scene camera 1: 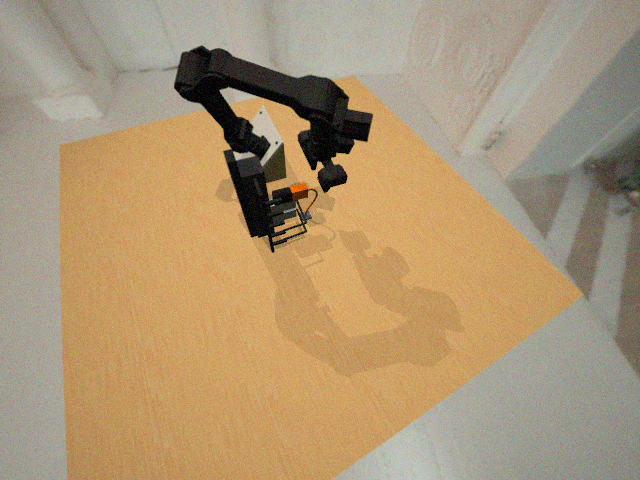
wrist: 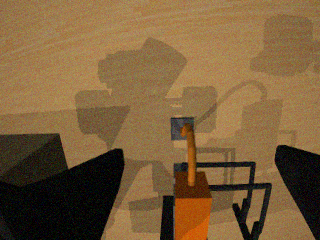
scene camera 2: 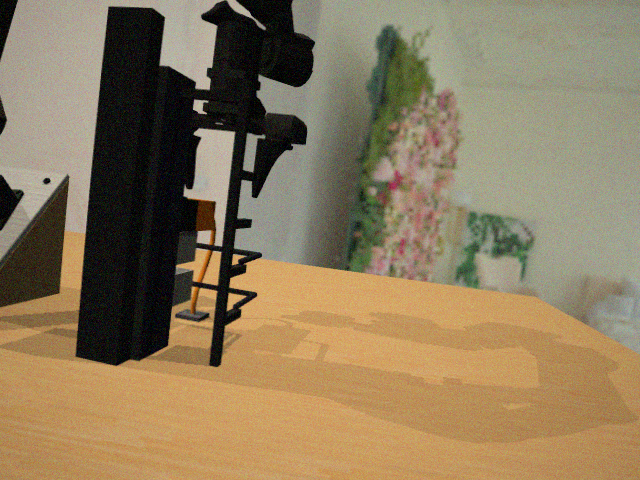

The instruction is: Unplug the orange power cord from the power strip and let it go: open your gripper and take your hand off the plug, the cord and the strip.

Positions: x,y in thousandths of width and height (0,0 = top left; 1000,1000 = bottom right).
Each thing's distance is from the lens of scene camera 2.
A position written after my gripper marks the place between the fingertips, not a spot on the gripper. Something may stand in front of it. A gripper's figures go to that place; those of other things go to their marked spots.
my gripper (scene camera 2: 346,403): 63 cm
black upright block (scene camera 2: 205,116): 44 cm
